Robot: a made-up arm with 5 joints.
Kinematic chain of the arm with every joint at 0, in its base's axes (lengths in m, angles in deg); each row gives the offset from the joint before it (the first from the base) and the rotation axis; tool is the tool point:
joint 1: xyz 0 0 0.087 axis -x
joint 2: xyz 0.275 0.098 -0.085 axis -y
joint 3: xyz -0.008 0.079 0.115 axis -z
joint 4: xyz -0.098 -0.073 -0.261 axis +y
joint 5: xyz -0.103 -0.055 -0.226 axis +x
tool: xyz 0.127 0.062 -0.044
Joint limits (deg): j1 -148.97..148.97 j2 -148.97..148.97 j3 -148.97..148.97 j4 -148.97..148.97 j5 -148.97..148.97
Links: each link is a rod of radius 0.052 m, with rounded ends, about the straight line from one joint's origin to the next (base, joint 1, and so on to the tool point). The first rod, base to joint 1, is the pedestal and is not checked.
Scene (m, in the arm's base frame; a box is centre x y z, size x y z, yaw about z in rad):
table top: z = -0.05
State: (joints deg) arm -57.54 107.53 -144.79 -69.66 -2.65
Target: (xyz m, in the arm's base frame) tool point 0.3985 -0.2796 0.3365
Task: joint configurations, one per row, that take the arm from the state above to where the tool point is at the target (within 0.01 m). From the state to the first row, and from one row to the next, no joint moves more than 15 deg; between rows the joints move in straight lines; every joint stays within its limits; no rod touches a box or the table.
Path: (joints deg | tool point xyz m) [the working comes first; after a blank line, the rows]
Joints at the target: -109.96 148.97 -103.17 -54.14 -6.56
Straight joint move there: clear.

1: -70.65 117.89 -134.39 -65.78 -3.63 | 0.5176 0.1486 0.3959
2: -83.75 128.25 -123.98 -61.90 -4.60 | 0.4977 -0.0054 0.4348
3: -96.86 138.61 -113.58 -58.02 -5.58 | 0.4568 -0.1570 0.4121
4: -109.96 148.97 -103.17 -54.14 -6.56 | 0.3985 -0.2796 0.3365

